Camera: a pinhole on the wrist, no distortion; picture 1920 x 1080 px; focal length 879.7 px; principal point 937.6 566.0 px. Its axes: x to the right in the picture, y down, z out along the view. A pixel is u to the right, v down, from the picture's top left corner.
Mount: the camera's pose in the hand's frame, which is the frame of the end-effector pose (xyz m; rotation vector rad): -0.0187 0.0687 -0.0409 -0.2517 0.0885 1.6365
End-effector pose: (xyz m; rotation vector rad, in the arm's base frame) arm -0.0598 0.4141 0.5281 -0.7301 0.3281 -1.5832
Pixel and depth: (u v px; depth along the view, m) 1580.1 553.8 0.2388
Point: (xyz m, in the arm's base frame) 0.2618 0.4498 0.4570
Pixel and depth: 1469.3 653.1 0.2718
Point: 0.2770 0.4890 0.4755
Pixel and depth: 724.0 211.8 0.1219
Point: 0.0497 0.4033 0.5581
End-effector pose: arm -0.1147 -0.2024 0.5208 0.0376 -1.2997 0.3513
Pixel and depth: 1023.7 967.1 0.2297
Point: -0.3404 -0.1519 0.4038
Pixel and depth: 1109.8 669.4 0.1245
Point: -0.2264 -0.1192 0.4754
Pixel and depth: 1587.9 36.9 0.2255
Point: -0.3214 0.0559 0.5910
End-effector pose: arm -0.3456 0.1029 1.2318 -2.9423 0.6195 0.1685
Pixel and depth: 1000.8 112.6 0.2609
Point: -0.3488 -0.0359 0.9865
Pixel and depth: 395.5 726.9 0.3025
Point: -0.4336 0.2329 0.9664
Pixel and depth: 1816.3 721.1 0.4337
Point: -0.7566 -0.3103 0.9194
